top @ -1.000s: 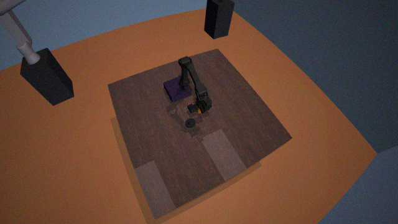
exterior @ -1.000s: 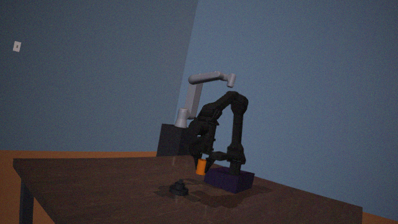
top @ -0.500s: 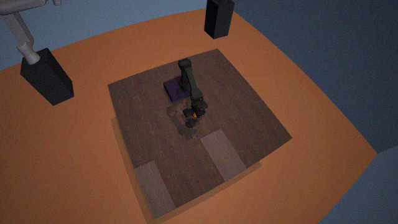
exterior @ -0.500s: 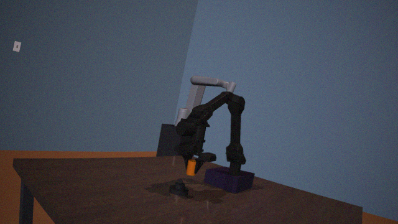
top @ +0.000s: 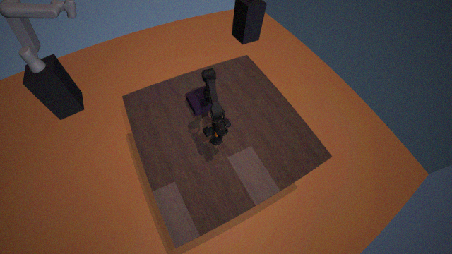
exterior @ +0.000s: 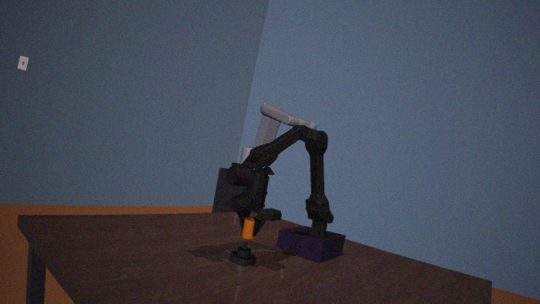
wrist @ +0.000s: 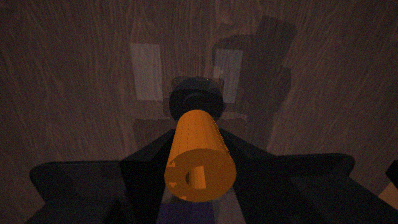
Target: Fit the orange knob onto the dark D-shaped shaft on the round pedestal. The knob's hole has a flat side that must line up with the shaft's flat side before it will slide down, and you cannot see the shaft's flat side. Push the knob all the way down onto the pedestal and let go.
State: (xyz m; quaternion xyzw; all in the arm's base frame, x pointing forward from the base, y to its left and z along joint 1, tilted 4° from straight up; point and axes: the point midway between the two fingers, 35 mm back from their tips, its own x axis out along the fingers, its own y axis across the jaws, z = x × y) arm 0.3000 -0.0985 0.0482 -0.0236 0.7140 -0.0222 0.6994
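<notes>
My gripper tip is now 60 mm above the pedestal. From my gripper tip the other things lie so: orange knob 20 mm above.
</notes>
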